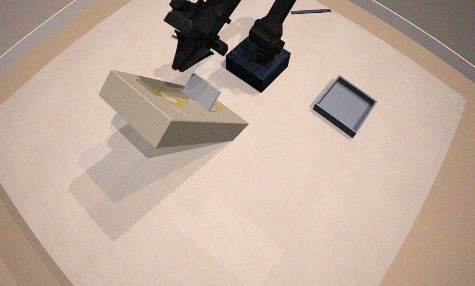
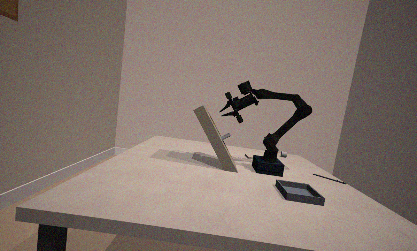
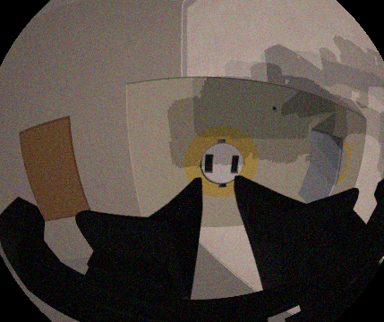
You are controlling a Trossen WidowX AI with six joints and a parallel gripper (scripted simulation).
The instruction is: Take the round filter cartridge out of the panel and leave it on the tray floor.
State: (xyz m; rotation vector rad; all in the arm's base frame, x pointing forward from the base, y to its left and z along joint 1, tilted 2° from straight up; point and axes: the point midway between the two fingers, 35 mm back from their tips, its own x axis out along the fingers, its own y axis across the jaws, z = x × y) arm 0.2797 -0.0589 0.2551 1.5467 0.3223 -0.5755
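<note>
My gripper tip is 6 cm short of the filter cartridge and 5 cm above it. Also, from my gripper tip: tray (34 cm to the left, 33 cm behind, 29 cm below); then service panel (13 cm below, 1 cm to the left, 1 cm ahead).
</note>
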